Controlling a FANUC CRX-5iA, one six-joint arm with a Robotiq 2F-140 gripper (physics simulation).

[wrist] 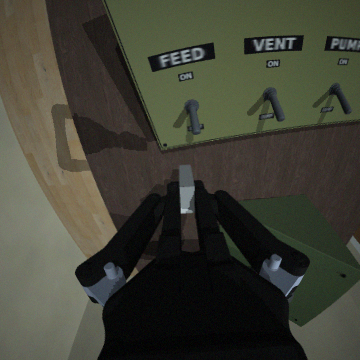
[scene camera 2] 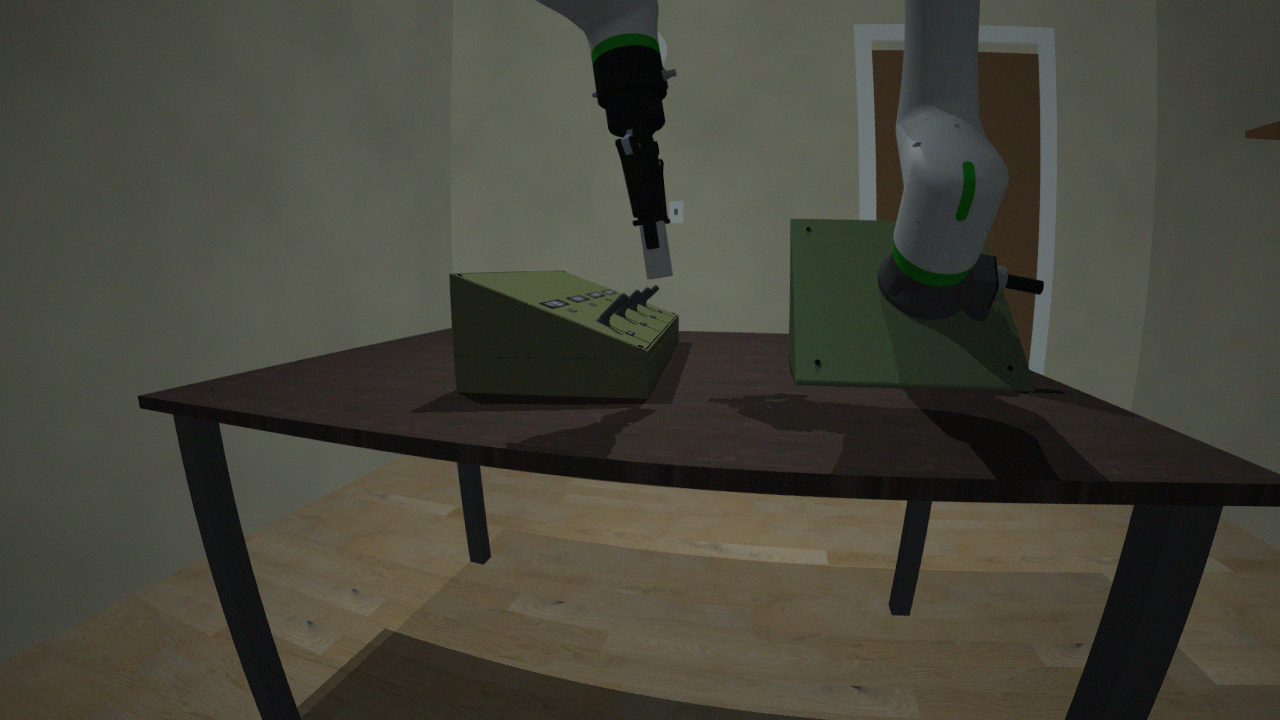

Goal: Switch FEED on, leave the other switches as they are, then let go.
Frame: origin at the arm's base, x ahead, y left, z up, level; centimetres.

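Seen in the pictures: gripper, fingertip midpoint: [wrist: 184,174] [scene camera 2: 660,277]; arm's base at its link origin: [scene camera 2: 922,284].
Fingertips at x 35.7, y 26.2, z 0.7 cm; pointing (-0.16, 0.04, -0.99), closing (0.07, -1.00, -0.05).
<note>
Offsets run from my fingertips to a thing's middle. "spot": to the spot under its first point. Level surfaces: height alone.
The olive switch box {dx +19.4, dy -16.4, dz -8.8 cm} [scene camera 2: 546,344] [wrist: 225,80] has a sloping panel with toggle levers. The FEED lever {dx +6.9, dy -0.9, dz -4.0 cm} [wrist: 194,119] tilts down towards the panel's lower edge, away from its ON label {spot: dx +12.5, dy +0.4, dz -4.4 cm} [wrist: 185,76], over a small label it partly hides. The VENT lever {dx +9.7, dy -12.6, dz -4.0 cm} [wrist: 276,106] and PUMP lever {dx +12.5, dy -24.3, dz -4.0 cm} [wrist: 342,100] also tilt down, away from ON. My gripper [scene camera 2: 658,272] [wrist: 184,174] is shut with nothing between its fingers. In the scene view its tips are just above the levers, apart from them. In the wrist view they are below the FEED lever, beyond the panel's lower edge.
The box stands on a dark wooden table {dz -14.8 cm} [scene camera 2: 295,398] [wrist: 260,165]. A green sloped block [scene camera 2: 841,304] [wrist: 320,285] stands on the right of the table in the scene view, with part of the white arm [scene camera 2: 944,197] in front of it.
</note>
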